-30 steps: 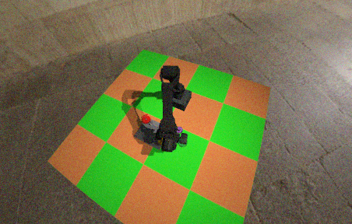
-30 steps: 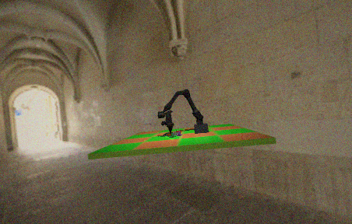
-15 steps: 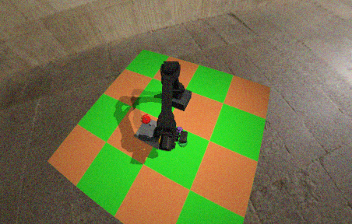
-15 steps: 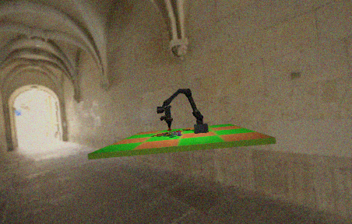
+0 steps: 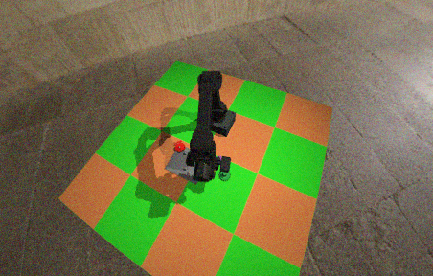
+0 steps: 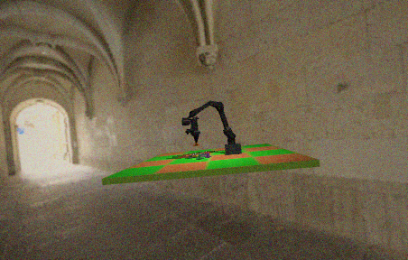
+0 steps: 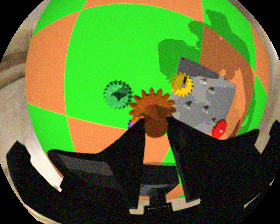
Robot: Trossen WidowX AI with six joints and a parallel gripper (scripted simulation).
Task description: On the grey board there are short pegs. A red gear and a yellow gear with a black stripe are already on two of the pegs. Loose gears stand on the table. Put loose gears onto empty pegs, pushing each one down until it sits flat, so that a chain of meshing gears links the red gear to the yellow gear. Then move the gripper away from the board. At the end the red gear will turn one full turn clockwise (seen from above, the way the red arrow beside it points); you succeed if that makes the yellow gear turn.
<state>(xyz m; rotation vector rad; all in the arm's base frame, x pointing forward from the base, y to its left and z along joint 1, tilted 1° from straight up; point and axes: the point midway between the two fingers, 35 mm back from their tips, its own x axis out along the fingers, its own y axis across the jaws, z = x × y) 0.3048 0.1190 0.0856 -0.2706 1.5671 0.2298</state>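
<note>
The red gear lies 250 mm to the right of my gripper tip, 120 mm below it and 50 mm behind it. From my gripper tip the other things lie so: orange gear 10 mm below; purple gear 120 mm below, 90 mm behind; dark green gear 120 mm below, 60 mm to the left, 30 mm behind.
</note>
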